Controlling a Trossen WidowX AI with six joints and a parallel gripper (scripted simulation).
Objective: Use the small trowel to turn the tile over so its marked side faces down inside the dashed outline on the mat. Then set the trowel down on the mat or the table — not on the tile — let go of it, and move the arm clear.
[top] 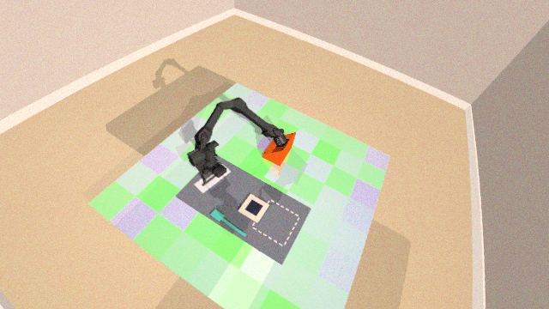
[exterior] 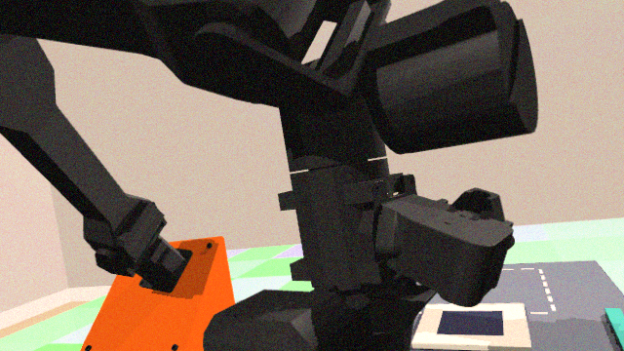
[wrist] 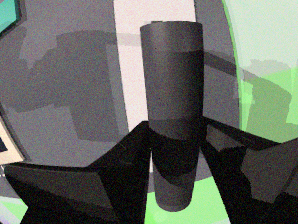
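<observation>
The grey mat is 23 cm to the left of my gripper tip and 8 cm below it. Round my gripper tip: teal trowel (23 cm to the left, 14 cm ahead, 6 cm below); cream tile (29 cm to the left, 6 cm below).
</observation>
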